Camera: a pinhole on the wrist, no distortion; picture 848 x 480 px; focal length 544.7 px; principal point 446.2 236.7 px. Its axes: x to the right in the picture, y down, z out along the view. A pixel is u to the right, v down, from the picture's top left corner.
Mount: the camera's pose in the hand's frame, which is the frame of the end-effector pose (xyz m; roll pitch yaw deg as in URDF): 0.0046 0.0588 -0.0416 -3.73 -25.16 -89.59
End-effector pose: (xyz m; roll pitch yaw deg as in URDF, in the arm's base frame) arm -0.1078 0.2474 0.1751 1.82 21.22 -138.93
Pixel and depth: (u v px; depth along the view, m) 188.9 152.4 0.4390
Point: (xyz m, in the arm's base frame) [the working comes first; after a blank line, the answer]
In the camera's frame: -0.2074 -0.0679 0.4390

0.1204 -0.1182 0.4537
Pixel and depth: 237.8 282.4 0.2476
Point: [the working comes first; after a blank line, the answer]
In the camera's frame: -0.0947 0.0208 0.2476

-0.0157 0.0031 0.2989
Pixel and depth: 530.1 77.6 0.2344
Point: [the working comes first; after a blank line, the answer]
In the camera's frame: 0.0361 -0.0685 0.2344

-0.0467 0.1402 0.3731
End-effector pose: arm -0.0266 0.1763 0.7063 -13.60 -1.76 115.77
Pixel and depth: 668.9 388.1 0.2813
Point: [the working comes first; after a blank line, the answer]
In the camera's frame: 0.1150 0.0782 0.2813

-0.1852 0.2037 0.9418
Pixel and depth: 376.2 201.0 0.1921
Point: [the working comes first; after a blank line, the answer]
In the camera's frame: -0.0247 -0.0126 0.1921

-0.1957 0.0961 0.7868
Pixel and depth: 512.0 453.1 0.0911
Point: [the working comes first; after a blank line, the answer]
In the camera's frame: 0.0110 0.0362 0.0911

-0.1316 0.1764 0.7293
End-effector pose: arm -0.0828 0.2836 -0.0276 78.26 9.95 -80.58
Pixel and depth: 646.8 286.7 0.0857
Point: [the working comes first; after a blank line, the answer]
In the camera's frame: 0.0316 0.0079 0.0857

-0.1115 0.2478 0.0432
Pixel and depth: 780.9 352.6 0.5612
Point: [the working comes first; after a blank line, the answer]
In the camera's frame: 0.3448 0.1194 0.5612

-0.6416 0.0118 0.0490
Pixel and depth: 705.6 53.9 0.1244
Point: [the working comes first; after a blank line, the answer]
In the camera's frame: 0.0592 -0.0417 0.1244

-0.1685 0.2847 0.0539
